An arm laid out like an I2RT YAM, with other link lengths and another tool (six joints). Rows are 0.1 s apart.
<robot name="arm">
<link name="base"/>
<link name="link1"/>
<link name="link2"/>
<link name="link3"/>
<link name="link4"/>
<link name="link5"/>
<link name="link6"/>
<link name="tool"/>
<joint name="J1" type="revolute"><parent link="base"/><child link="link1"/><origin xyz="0 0 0.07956"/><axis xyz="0 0 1"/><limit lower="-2.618" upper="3.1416"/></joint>
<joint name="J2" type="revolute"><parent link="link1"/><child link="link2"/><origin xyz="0.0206 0.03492 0.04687"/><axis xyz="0 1 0"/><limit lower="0" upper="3.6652"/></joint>
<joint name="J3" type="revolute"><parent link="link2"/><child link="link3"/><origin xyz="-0.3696 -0.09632 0"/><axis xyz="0 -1 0"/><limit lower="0" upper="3.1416"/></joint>
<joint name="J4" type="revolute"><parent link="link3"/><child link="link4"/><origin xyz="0.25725 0.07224 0.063"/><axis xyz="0 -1 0"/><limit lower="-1.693" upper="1.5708"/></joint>
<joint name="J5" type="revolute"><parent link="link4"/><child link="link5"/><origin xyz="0.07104 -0.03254 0.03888"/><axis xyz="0 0 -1"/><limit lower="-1.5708" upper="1.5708"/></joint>
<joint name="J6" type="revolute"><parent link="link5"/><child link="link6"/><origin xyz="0.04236 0 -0.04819"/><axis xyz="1 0 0"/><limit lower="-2.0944" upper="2.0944"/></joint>
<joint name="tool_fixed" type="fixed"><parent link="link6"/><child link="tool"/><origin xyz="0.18 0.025 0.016" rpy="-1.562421 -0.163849 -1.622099"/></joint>
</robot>
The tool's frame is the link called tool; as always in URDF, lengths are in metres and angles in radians.
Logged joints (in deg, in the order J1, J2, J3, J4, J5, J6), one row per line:
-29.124, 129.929, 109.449, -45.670, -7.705, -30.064
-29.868, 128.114, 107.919, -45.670, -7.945, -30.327
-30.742, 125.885, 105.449, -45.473, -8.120, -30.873
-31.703, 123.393, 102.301, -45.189, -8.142, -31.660
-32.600, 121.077, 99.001, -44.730, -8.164, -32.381
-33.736, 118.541, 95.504, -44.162, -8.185, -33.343
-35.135, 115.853, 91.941, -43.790, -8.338, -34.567
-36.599, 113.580, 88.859, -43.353, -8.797, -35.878
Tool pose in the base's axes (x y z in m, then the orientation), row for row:
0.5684, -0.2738, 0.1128, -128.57, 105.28, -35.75
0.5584, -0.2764, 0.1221, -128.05, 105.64, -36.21
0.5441, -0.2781, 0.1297, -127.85, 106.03, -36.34
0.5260, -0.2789, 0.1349, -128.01, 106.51, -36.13
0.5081, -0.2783, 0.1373, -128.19, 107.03, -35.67
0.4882, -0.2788, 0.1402, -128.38, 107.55, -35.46
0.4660, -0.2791, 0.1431, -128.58, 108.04, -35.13
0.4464, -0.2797, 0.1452, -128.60, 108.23, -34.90
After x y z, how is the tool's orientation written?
As a rotation vector, in degrees.
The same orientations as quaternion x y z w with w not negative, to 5 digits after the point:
-0.75350, 0.61701, -0.20952, 0.08736
-0.75073, 0.61935, -0.21229, 0.08798
-0.74910, 0.62125, -0.21292, 0.08694
-0.74860, 0.62287, -0.21129, 0.08367
-0.74825, 0.62474, -0.20821, 0.08051
-0.74771, 0.62640, -0.20653, 0.07681
-0.74737, 0.62798, -0.20419, 0.07342
-0.74714, 0.62880, -0.20276, 0.07265

